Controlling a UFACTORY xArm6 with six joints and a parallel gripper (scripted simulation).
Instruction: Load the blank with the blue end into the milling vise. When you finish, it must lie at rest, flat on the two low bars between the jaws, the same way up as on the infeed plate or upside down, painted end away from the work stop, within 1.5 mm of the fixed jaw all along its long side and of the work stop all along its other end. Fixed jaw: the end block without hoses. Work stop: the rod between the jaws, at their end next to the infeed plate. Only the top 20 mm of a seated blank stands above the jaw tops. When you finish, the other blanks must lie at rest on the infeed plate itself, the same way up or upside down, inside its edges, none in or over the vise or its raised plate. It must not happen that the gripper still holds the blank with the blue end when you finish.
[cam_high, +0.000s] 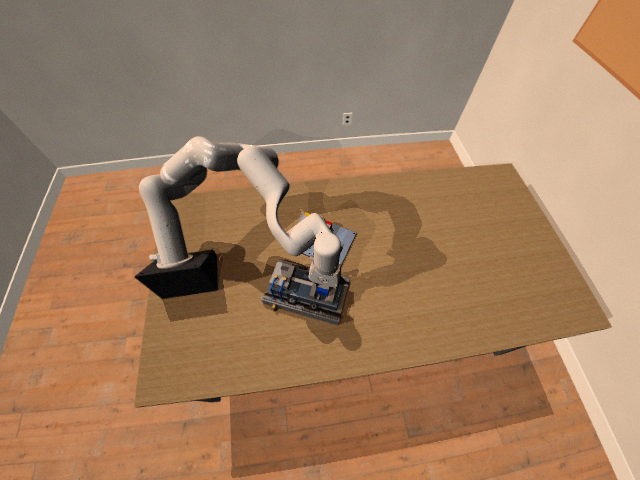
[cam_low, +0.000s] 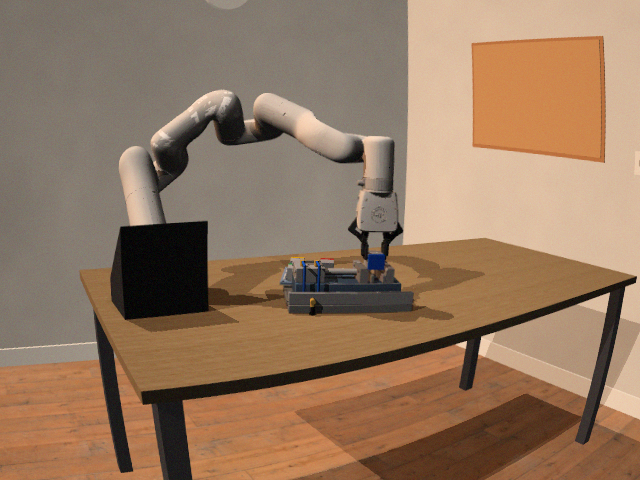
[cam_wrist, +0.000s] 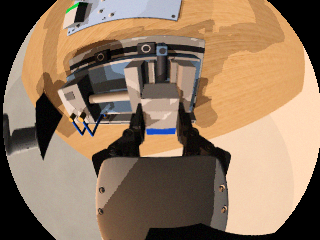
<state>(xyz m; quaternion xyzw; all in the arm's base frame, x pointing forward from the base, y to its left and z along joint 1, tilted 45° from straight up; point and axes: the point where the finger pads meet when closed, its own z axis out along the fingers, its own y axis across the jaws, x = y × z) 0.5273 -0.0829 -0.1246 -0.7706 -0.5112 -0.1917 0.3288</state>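
The blue-ended blank is 20 mm below my hand. Also, from my hand: work stop rod: 20 mm ahead, 50 mm to the left, 40 mm below; milling vise: 60 mm behind, 30 mm to the left, 90 mm below; fixed jaw: 30 mm ahead, 10 mm to the right, 50 mm below.
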